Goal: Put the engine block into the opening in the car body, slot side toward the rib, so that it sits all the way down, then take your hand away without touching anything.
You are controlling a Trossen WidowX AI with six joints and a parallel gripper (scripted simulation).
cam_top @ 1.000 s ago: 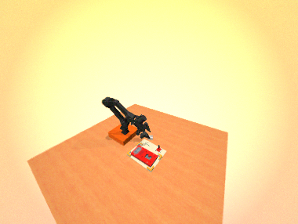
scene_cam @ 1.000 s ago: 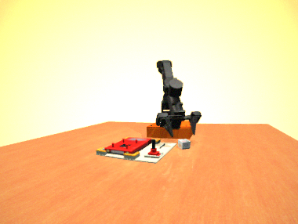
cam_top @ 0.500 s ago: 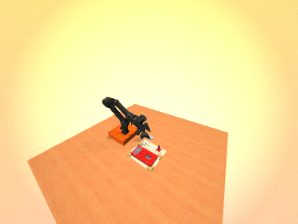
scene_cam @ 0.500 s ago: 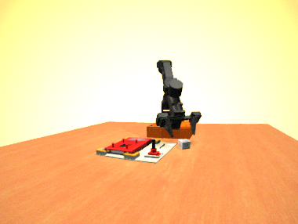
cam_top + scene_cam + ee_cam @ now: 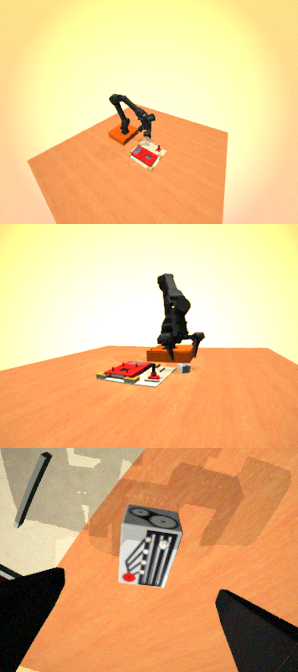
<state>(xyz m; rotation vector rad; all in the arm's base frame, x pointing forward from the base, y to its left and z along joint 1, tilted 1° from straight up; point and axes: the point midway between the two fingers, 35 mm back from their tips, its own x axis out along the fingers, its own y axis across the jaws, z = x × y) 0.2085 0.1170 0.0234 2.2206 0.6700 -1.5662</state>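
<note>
Now: gripper tip 40 mm above the engine block.
</note>
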